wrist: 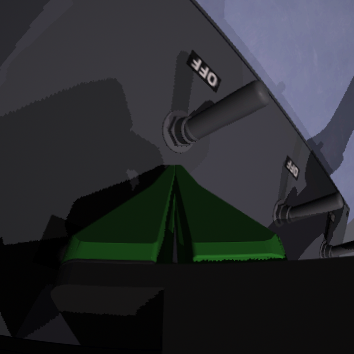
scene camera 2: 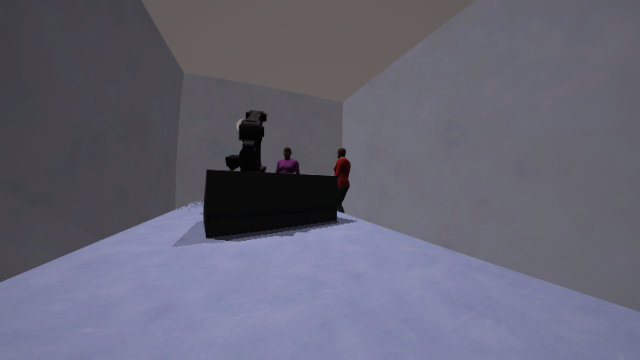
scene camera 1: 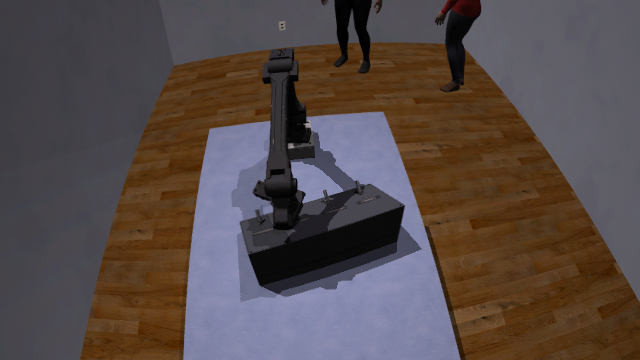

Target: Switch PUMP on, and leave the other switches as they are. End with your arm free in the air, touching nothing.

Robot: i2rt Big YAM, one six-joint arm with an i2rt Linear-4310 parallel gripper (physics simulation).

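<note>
A dark switch box stands on the mat. Levers show on its top in scene camera 1: a left lever and, to the right, two levers. My gripper is shut and empty, low over the box's left half. In the wrist view, the nearest lever leans toward its OFF label, just beyond the green fingertips; contact cannot be told. Another lever leans toward a second OFF label. A third lever is partly cut off. No PUMP label is readable.
The arm reaches over the box from its base behind it on the pale mat. One person stands at the back, and another in red stands at the back right, off the mat.
</note>
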